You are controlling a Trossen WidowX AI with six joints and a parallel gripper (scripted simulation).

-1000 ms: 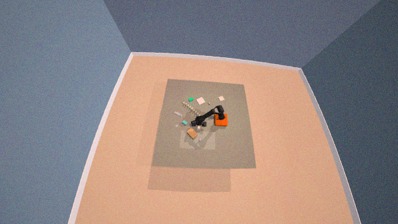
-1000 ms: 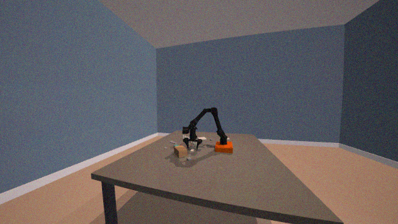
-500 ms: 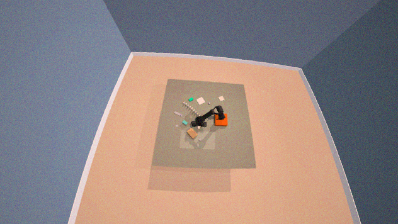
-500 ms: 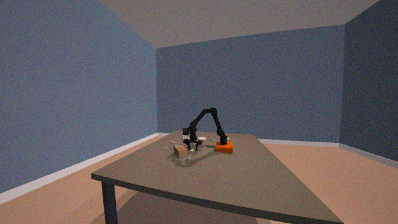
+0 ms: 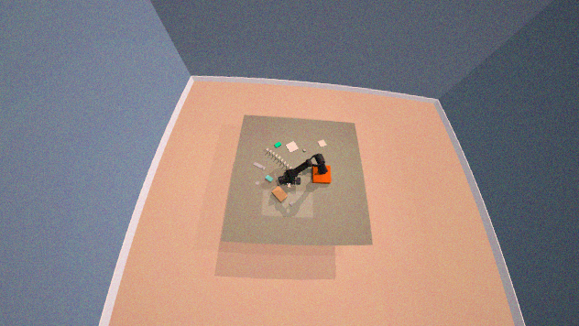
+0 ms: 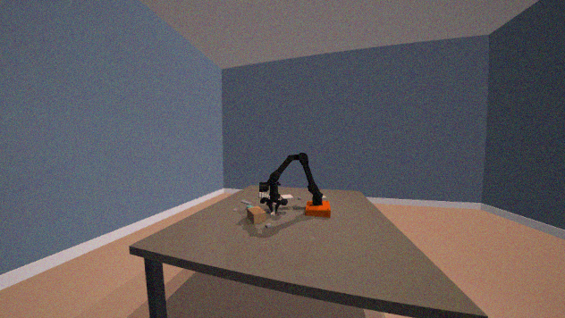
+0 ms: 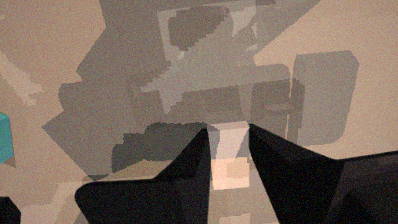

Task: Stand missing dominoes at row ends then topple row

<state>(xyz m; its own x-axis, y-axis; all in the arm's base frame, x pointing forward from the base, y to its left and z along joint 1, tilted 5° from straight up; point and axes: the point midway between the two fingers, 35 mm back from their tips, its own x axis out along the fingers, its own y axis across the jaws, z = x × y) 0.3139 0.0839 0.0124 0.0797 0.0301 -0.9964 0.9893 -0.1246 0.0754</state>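
Right now the tan box is 11 cm to the left of my gripper tip, 10 cm ahead of it and 3 cm above it. Round my gripper tip: white flat block: 38 cm to the right, 6 cm behind; teal block: 19 cm ahead, 5 cm to the right, 1 cm above; pale flat bar: 28 cm ahead, 19 cm to the right.
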